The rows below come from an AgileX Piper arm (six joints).
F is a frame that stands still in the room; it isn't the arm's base.
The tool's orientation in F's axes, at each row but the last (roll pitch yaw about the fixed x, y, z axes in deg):
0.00 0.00 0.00
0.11 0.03 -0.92
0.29 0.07 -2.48
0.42 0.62 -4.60
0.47 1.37 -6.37
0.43 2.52 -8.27
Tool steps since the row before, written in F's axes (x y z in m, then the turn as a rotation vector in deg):
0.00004 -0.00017 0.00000 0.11 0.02 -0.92
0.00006 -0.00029 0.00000 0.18 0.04 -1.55
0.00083 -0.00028 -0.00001 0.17 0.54 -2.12
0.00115 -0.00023 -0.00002 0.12 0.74 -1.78
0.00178 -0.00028 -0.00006 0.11 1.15 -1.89
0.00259 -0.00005 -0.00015 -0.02 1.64 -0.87
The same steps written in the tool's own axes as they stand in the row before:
0.00004 -0.00017 0.00000 0.11 0.02 -0.92
0.00006 -0.00029 0.00000 0.18 0.04 -1.55
0.00084 -0.00024 -0.00001 0.15 0.54 -2.12
0.00116 -0.00014 -0.00001 0.08 0.73 -1.78
0.00180 -0.00008 -0.00002 0.03 1.14 -1.90
0.00257 0.00032 -0.00004 -0.22 1.61 -0.89

